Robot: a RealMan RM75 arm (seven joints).
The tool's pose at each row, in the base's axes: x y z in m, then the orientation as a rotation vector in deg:
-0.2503, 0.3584, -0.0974, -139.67, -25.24, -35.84
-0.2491, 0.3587, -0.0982, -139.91, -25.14, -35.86
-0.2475, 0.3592, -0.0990, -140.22, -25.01, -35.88
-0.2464, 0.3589, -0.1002, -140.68, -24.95, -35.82
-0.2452, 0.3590, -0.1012, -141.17, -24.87, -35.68
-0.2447, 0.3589, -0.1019, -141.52, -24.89, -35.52
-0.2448, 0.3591, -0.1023, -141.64, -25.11, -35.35
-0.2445, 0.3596, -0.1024, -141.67, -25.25, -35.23
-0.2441, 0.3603, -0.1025, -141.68, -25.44, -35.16
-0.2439, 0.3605, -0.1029, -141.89, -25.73, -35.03
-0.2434, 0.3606, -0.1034, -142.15, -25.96, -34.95
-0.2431, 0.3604, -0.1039, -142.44, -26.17, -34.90
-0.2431, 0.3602, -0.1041, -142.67, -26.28, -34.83
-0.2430, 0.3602, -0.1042, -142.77, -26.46, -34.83
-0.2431, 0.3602, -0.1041, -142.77, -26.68, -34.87
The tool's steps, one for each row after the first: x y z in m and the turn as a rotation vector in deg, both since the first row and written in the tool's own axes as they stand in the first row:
0.0006, 0.0007, 0.0012, -0.23, -0.04, 0.05
0.0016, 0.0013, 0.0026, -0.53, -0.09, 0.12
0.0019, 0.0026, 0.0036, -0.95, -0.25, 0.15
0.0024, 0.0035, 0.0048, -1.36, -0.47, 0.22
0.0024, 0.0041, 0.0054, -1.64, -0.69, 0.22
0.0021, 0.0041, 0.0058, -1.69, -0.88, 0.10
0.0024, 0.0039, 0.0063, -1.68, -1.00, 0.03
0.0028, 0.0035, 0.0069, -1.65, -1.10, -0.09
0.0028, 0.0036, 0.0074, -1.80, -1.31, -0.27
0.0030, 0.0040, 0.0080, -2.01, -1.50, -0.43
0.0029, 0.0045, 0.0083, -2.25, -1.67, -0.59
0.0028, 0.0048, 0.0083, -2.44, -1.81, -0.66
0.0028, 0.0049, 0.0084, -2.53, -1.88, -0.79
0.0028, 0.0048, 0.0083, -2.53, -1.91, -0.96

